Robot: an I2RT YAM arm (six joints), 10 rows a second.
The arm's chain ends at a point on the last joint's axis. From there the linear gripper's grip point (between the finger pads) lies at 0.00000 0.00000 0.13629 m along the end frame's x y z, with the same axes.
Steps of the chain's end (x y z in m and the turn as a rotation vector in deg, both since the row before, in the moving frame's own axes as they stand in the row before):
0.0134 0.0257 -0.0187 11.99 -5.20 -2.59
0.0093 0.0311 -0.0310 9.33 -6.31 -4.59
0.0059 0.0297 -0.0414 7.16 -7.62 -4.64
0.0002 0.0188 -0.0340 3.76 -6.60 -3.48
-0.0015 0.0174 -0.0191 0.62 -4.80 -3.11
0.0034 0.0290 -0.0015 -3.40 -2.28 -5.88
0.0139 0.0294 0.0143 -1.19 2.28 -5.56
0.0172 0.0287 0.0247 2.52 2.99 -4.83
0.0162 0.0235 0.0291 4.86 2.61 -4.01
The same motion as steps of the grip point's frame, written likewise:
0.0005 -0.0023 -0.0222 11.99 -5.20 -2.59
-0.0065 0.0097 -0.0336 9.33 -6.31 -4.59
-0.0128 0.0135 -0.0437 7.16 -7.62 -4.64
-0.0157 0.0104 -0.0352 3.76 -6.60 -3.48
-0.0129 0.0162 -0.0196 0.62 -4.80 -3.11
-0.0016 0.0373 -0.0018 -3.40 -2.28 -5.88
0.0195 0.0320 0.0142 -1.19 2.28 -5.56
0.0240 0.0224 0.0244 2.52 2.99 -4.83
0.0220 0.0117 0.0285 4.86 2.61 -4.01

